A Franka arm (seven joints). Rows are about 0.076 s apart.
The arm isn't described. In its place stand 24 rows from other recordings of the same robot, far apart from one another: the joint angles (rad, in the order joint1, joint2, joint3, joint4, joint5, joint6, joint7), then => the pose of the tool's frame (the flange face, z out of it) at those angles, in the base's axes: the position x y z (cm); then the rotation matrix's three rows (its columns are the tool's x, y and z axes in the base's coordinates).
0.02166, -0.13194, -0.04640, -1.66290, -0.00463, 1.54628, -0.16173 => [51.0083, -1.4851, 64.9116], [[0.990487, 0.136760, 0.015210], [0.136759, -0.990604, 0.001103], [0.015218, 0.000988, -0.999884]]
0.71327, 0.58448, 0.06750, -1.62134, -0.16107, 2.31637, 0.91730 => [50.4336, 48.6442, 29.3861], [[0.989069, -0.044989, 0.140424], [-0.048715, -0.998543, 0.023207], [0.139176, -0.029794, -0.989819]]
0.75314, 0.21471, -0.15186, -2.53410, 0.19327, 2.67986, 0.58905 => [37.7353, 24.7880, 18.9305], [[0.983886, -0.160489, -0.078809], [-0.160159, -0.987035, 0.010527], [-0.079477, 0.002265, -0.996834]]
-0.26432, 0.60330, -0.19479, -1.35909, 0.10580, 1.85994, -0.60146 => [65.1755, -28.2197, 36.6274], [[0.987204, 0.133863, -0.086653], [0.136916, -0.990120, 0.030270], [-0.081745, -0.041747, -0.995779]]
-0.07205, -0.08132, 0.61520, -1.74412, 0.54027, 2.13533, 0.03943 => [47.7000, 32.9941, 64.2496], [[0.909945, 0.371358, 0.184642], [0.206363, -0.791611, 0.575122], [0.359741, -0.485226, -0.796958]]
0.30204, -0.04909, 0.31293, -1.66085, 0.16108, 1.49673, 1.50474 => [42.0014, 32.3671, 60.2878], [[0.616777, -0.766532, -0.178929], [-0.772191, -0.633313, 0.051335], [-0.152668, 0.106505, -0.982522]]
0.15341, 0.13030, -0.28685, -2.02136, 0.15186, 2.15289, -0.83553 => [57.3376, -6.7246, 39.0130], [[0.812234, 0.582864, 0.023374], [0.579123, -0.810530, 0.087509], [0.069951, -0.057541, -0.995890]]
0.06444, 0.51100, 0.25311, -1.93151, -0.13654, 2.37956, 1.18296 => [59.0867, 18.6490, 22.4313], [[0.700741, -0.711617, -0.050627], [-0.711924, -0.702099, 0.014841], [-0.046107, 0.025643, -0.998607]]
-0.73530, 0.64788, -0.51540, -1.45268, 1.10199, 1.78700, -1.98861 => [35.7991, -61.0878, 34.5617], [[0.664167, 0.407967, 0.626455], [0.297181, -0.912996, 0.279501], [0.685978, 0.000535, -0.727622]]
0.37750, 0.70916, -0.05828, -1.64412, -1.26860, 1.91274, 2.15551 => [65.5283, 14.9863, 21.1297], [[0.272317, -0.901019, 0.337650], [-0.319204, -0.415634, -0.851679], [0.907718, 0.124147, -0.400793]]
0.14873, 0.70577, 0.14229, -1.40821, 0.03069, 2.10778, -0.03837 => [70.1365, 19.0317, 28.8588], [[0.961072, 0.274550, -0.031033], [0.276293, -0.954281, 0.114061], [0.001701, -0.118195, -0.992989]]
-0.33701, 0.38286, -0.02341, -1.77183, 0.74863, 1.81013, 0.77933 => [59.9820, -16.4435, 34.0107], [[0.133682, -0.989872, 0.047780], [-0.728897, -0.065543, 0.681479], [-0.671445, -0.125928, -0.730276]]
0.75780, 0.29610, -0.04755, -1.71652, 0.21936, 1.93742, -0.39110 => [46.9355, 42.6376, 40.9717], [[0.525981, 0.832655, -0.173292], [0.850478, -0.516256, 0.100829], [-0.005507, -0.200415, -0.979696]]
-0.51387, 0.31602, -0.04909, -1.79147, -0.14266, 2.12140, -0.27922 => [53.7750, -34.4324, 37.7223], [[0.977747, -0.202002, -0.056625], [-0.207688, -0.970128, -0.125366], [-0.029610, 0.134336, -0.990493]]
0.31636, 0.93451, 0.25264, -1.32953, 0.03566, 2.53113, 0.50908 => [67.2343, 36.8888, 20.6902], [[0.985804, -0.069643, 0.152772], [-0.115512, -0.941667, 0.316101], [0.121847, -0.329261, -0.936344]]
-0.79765, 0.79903, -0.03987, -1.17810, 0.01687, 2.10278, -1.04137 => [52.2663, -56.5536, 32.3427], [[0.976044, 0.204183, 0.075150], [0.211200, -0.972129, -0.101780], [0.052273, 0.115214, -0.991964]]
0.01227, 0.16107, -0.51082, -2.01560, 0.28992, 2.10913, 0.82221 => [51.5126, -25.7327, 38.0202], [[0.103370, -0.993084, 0.055669], [-0.982444, -0.093204, 0.161609], [-0.155302, -0.071397, -0.985284]]
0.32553, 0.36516, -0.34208, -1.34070, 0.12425, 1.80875, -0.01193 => [67.5959, 3.8660, 54.2425], [[0.992416, 0.001983, 0.122909], [0.001736, -0.999996, 0.002116], [0.122912, -0.001887, -0.992416]]
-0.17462, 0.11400, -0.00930, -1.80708, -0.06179, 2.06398, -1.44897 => [59.8446, -11.4421, 49.0003], [[0.279309, 0.951299, 0.130450], [0.959308, -0.270602, -0.080646], [-0.041419, 0.147667, -0.988169]]
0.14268, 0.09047, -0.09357, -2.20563, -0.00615, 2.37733, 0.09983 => [54.8497, 2.7229, 34.7967], [[0.995569, -0.045913, 0.082069], [-0.045357, -0.998934, -0.008619], [0.082377, 0.004859, -0.996589]]
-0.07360, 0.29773, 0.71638, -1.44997, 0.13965, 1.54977, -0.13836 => [51.6489, 33.6735, 54.6071], [[0.709351, 0.641468, -0.292130], [0.700537, -0.687410, 0.191613], [-0.077900, -0.340569, -0.936987]]
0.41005, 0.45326, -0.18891, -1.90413, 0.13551, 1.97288, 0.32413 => [56.7720, 13.9804, 23.9308], [[0.918304, -0.156422, -0.363661], [-0.182994, -0.982318, -0.039564], [-0.351042, 0.102880, -0.930691]]
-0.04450, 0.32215, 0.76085, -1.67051, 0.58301, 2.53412, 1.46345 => [55.4412, 39.2668, 52.8643], [[0.404405, -0.896541, 0.180750], [-0.645409, -0.139729, 0.750948], [-0.648000, -0.420345, -0.635143]]
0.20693, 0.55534, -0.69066, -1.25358, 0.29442, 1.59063, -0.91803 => [65.7540, -18.8519, 48.3317], [[0.884527, 0.452547, -0.113198], [0.455293, -0.890340, -0.001783], [-0.101592, -0.049961, -0.993571]]
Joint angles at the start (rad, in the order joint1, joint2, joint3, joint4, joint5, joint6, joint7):
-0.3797 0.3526 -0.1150 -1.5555 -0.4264 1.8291 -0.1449
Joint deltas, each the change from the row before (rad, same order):
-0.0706 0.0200 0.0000 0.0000 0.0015 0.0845 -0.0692
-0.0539 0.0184 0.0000 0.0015 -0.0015 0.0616 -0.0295
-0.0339 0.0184 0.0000 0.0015 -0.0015 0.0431 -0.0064
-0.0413 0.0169 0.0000 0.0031 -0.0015 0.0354 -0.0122
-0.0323 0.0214 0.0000 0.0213 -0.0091 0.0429 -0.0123
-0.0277 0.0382 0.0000 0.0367 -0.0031 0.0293 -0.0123
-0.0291 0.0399 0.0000 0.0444 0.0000 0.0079 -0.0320
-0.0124 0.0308 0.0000 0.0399 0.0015 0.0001 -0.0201
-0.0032 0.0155 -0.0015 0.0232 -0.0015 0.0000 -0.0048
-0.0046 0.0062 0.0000 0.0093 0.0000 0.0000 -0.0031
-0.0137 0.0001 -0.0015 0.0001 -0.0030 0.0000 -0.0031
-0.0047 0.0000 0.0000 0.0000 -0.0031 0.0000 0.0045
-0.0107 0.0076 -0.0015 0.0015 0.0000 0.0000 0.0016
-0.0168 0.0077 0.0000 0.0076 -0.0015 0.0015 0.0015
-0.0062 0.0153 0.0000 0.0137 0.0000 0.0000 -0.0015
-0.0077 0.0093 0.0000 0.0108 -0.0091 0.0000 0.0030
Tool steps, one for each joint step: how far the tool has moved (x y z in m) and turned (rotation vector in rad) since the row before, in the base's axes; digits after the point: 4 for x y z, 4 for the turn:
-0.0130 -0.0412 -0.0071 -0.0024 -0.0284 0.0273
-0.0121 -0.0314 -0.0068 -0.0104 -0.0239 -0.0005
-0.0075 -0.0199 -0.0082 -0.0089 -0.0170 -0.0092
-0.0125 -0.0235 -0.0071 -0.0068 -0.0108 -0.0145
-0.0058 -0.0207 -0.0006 -0.0251 -0.0218 0.0018
-0.0026 -0.0200 -0.0062 -0.0159 -0.0118 -0.0007
-0.0053 -0.0209 -0.0059 -0.0053 0.0072 0.0054
0.0007 -0.0112 -0.0026 -0.0047 0.0032 0.0073
0.0015 -0.0050 0.0003 -0.0074 -0.0008 0.0018
-0.0009 -0.0034 0.0001 -0.0022 -0.0004 -0.0013
-0.0080 -0.0076 0.0001 -0.0021 0.0040 -0.0111
-0.0026 -0.0025 0.0001 -0.0026 0.0001 -0.0075
-0.0059 -0.0064 -0.0047 0.0030 0.0045 -0.0133
-0.0078 -0.0093 -0.0017 -0.0024 -0.0001 -0.0164
-0.0010 -0.0049 -0.0045 0.0004 0.0028 -0.0040
-0.0028 -0.0054 -0.0014 -0.0077 0.0048 -0.0062

